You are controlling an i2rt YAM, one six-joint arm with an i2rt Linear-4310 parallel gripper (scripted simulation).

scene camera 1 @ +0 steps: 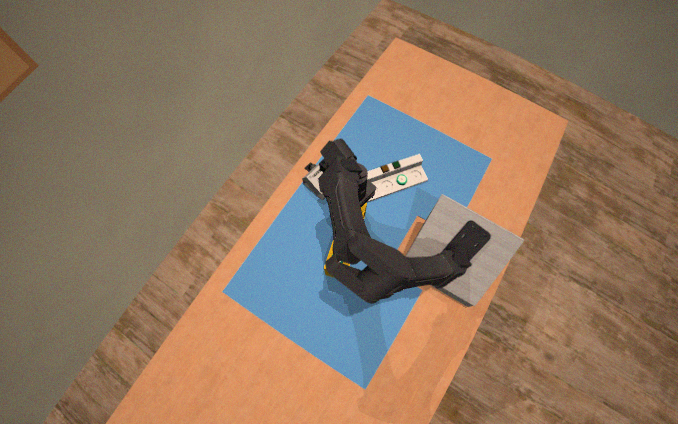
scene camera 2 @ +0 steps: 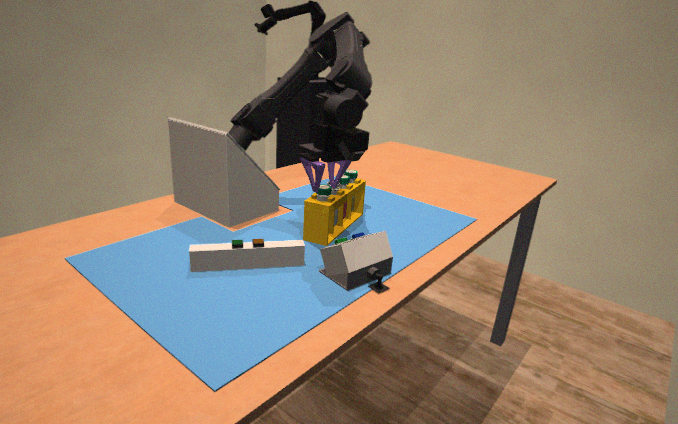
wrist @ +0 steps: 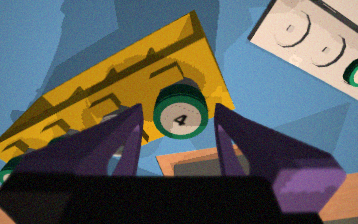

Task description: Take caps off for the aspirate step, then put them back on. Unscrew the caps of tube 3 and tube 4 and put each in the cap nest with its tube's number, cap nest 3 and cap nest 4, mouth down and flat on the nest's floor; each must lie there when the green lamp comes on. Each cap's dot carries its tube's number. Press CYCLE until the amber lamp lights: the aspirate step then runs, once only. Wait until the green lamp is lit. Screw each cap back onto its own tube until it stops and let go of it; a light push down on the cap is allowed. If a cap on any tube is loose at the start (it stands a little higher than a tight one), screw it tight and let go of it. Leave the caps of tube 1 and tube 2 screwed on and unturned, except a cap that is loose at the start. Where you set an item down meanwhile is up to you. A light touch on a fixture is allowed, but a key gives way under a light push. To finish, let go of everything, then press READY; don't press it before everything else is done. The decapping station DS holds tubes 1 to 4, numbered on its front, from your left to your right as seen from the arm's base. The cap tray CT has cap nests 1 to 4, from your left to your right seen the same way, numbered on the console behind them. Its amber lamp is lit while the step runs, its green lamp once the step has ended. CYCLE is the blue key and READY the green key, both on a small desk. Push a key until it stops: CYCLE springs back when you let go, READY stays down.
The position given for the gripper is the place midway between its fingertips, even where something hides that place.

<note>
In view: the gripper (scene camera 2: 324, 190).
The gripper shows as well in the wrist view (wrist: 178, 111).
</note>
